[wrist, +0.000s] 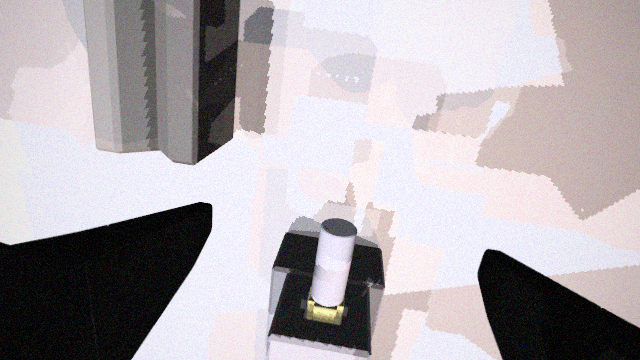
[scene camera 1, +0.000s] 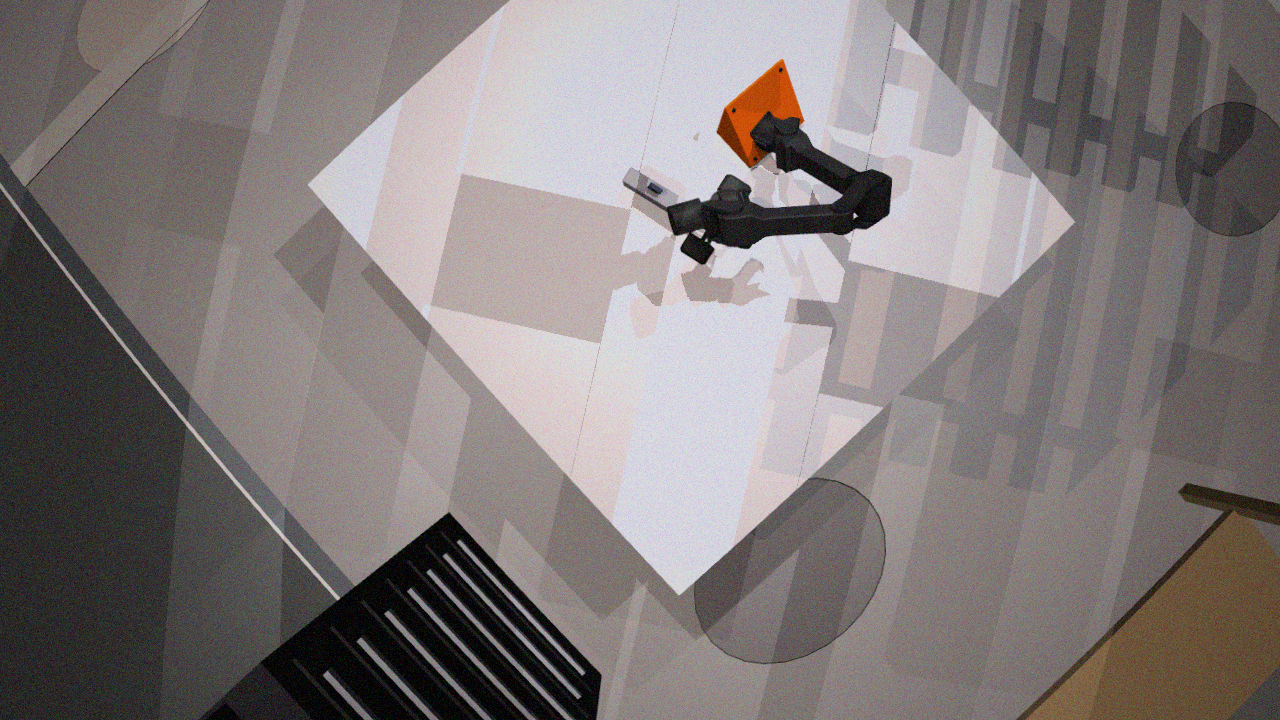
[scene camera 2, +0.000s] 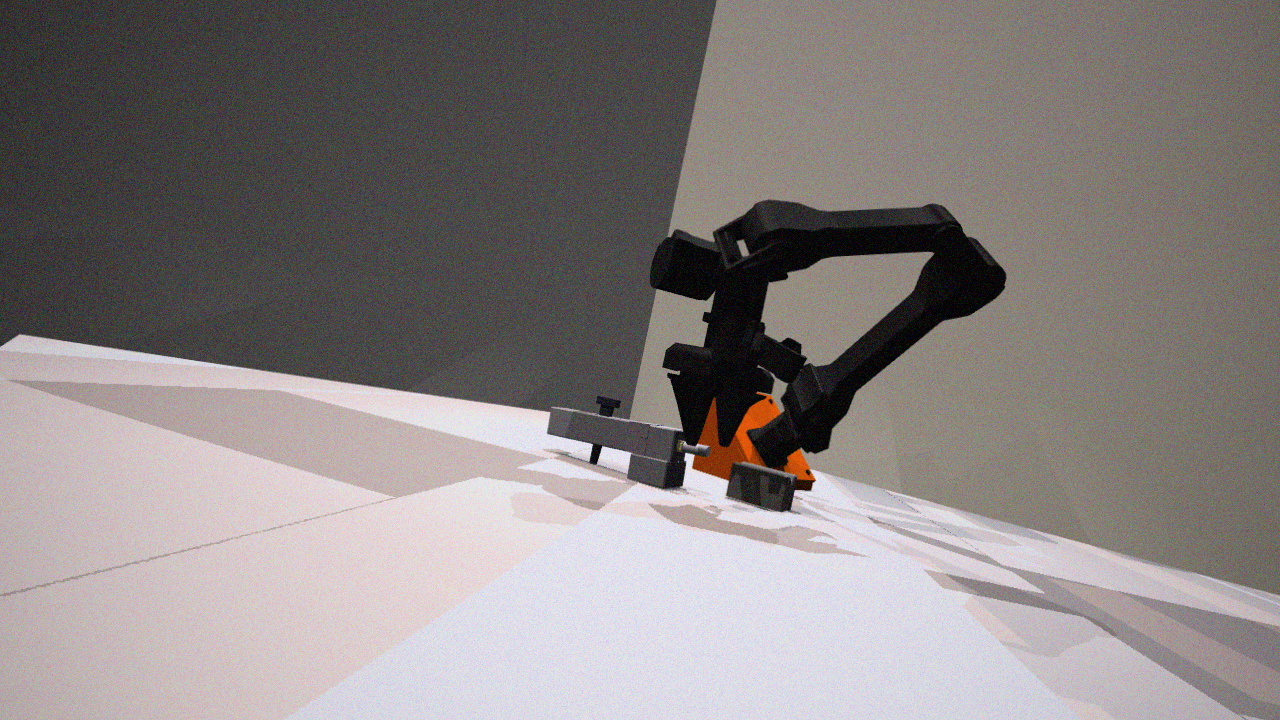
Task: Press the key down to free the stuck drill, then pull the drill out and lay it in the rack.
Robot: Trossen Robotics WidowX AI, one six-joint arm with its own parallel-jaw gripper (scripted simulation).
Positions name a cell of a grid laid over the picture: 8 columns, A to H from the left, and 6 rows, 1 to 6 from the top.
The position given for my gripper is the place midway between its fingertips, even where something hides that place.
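Scene camera 2 gives me my gripper (scene camera 2: E4), open and holding nothing. In scene camera 1 I see the gripper again (scene camera 1: E2), together with a long grey holder (scene camera 1: D2). The wrist view shows me a drill (wrist: E4) and a grey rack (wrist: C2), and here too are the holder (wrist: D5) and my gripper (wrist: E4).
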